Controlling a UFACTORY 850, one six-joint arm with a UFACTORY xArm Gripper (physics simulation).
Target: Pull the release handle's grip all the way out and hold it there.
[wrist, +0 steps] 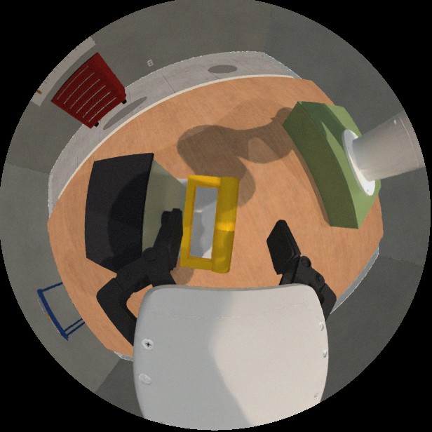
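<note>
The release handle's yellow grip (226, 225), a rectangular frame with a thick round bar on its right side, shows near the middle of the wrist view. It stands beside a housing (118, 212) with a black face and a pale grey-green side. My gripper (229, 226) is open. Its left finger is close to the grip's left edge and partly in front of the housing; its right finger is apart from the grip, to the right over the table. The rod between grip and housing is hidden.
A green block (322, 165) with the white arm base (387, 150) on it stands at the right of the wooden table (260, 95). Beyond the table's edge are a red slatted object (90, 90) at the upper left and a blue frame (51, 312) at the lower left.
</note>
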